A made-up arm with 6 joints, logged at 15 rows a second.
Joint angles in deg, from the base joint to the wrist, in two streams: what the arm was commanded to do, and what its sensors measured. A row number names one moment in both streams.
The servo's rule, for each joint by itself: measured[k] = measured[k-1] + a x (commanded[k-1-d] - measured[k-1]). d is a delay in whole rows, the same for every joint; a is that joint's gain. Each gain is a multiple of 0.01, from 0.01 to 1. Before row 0 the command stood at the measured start. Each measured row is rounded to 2 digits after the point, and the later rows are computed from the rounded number. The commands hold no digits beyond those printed.
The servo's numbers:
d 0
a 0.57 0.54 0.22 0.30 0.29 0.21
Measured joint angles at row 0:
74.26, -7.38, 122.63, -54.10, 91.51, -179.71
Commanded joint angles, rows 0 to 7:
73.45, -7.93, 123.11, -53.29, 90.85, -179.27
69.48, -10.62, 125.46, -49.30, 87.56, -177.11
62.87, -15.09, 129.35, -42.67, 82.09, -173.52
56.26, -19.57, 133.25, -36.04, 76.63, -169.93
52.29, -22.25, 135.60, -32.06, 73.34, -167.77
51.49, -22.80, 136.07, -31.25, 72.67, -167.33
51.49, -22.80, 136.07, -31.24, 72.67, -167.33
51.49, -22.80, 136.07, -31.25, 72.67, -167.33
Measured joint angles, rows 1 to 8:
73.80, -7.68, 122.74, -53.86, 91.32, -179.62
71.34, -9.27, 123.34, -52.49, 90.23, -179.09
66.51, -12.41, 124.66, -49.54, 87.87, -177.92
60.67, -16.28, 126.55, -45.49, 84.61, -176.24
55.89, -19.50, 128.54, -41.46, 81.34, -174.46
53.38, -21.28, 130.20, -38.40, 78.83, -172.96
52.30, -22.10, 131.49, -36.25, 77.04, -171.78
51.84, -22.48, 132.50, -34.75, 75.77, -170.85

